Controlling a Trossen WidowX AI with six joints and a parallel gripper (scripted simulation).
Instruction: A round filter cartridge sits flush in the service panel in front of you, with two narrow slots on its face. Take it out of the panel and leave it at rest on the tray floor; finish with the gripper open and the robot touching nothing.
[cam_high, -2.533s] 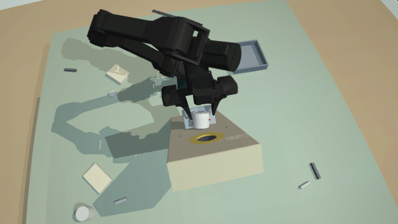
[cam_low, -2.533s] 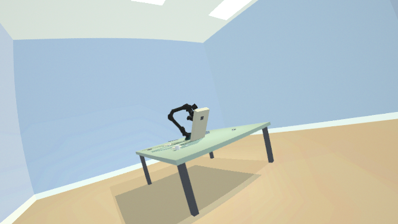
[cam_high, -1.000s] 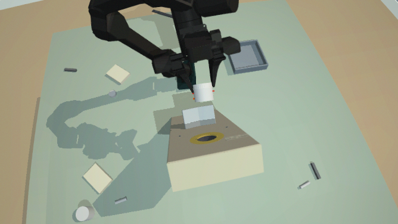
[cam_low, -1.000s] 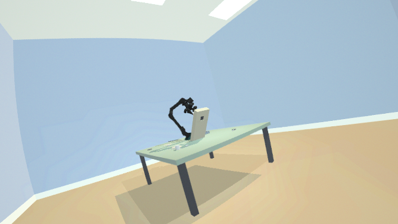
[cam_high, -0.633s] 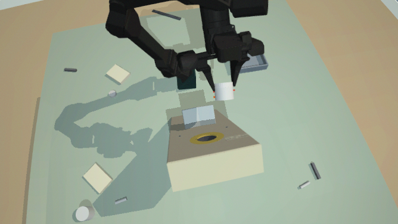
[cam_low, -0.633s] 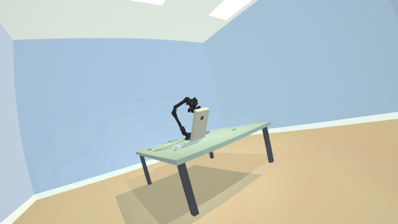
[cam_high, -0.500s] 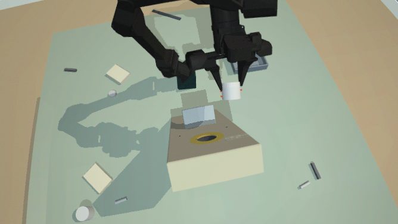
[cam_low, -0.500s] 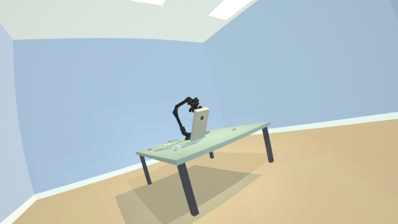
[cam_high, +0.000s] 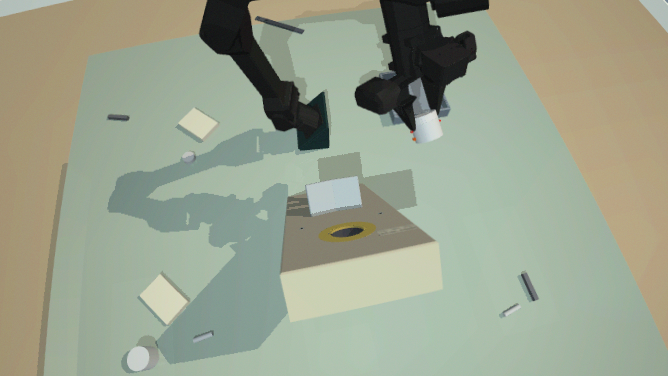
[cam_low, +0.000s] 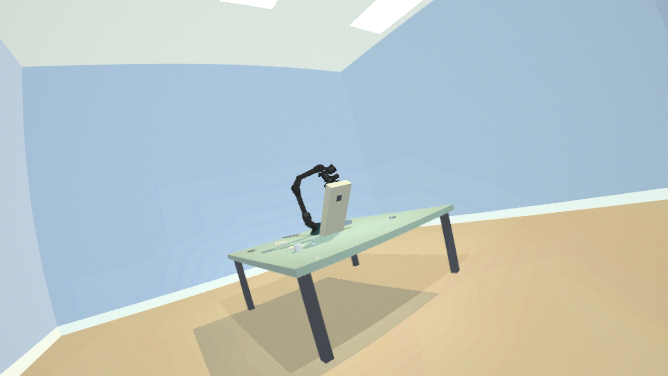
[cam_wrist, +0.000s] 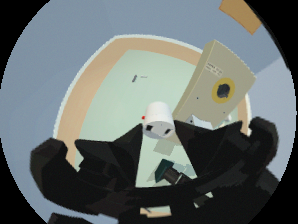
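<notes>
Right now the grey tray is 26 cm behind my gripper tip, 14 cm to the left of it and 28 cm below it. Round my gripper tip: filter cartridge right at my gripper tip.
</notes>
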